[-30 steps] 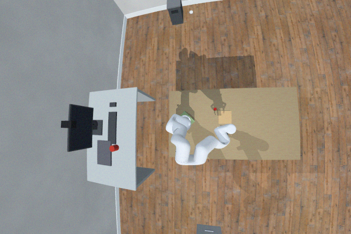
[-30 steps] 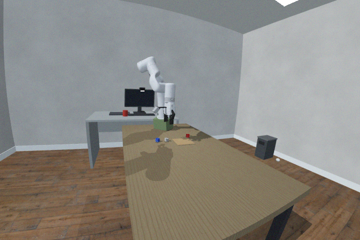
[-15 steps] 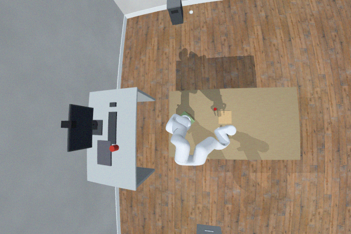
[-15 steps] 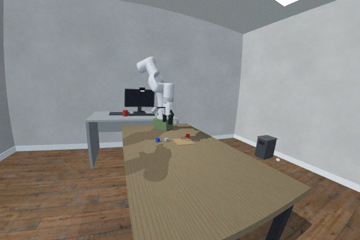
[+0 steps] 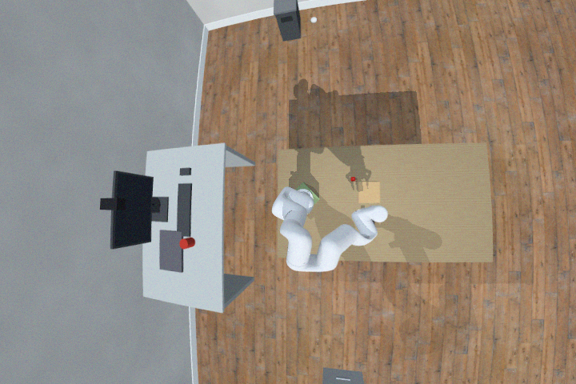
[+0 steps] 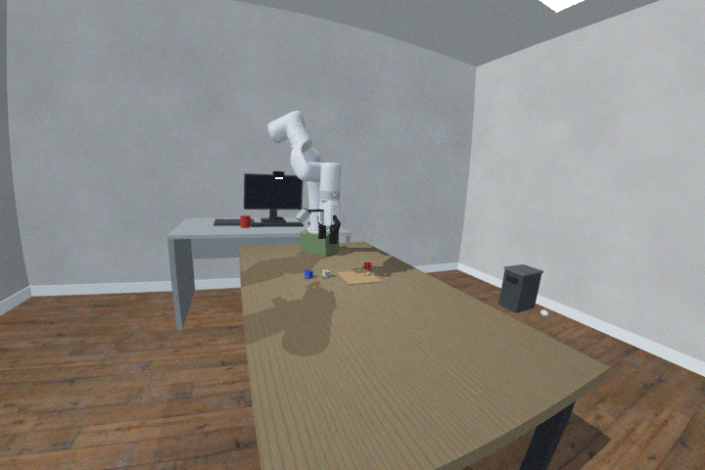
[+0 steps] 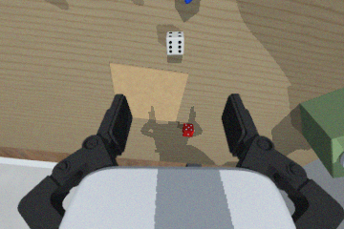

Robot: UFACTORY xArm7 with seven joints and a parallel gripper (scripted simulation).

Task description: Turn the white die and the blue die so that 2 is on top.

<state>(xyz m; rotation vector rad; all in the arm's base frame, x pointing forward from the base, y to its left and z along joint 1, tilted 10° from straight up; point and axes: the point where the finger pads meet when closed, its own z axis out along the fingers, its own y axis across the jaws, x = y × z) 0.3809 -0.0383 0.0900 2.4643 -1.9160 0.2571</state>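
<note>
Right now the white die is 14 cm below my hand. Also, from my hand: red die 21 cm to the left, 14 cm below, 8 cm behind; tan mat 15 cm below, 13 cm to the left, 3 cm ahead; blue die 14 cm below, 7 cm to the right.
</note>
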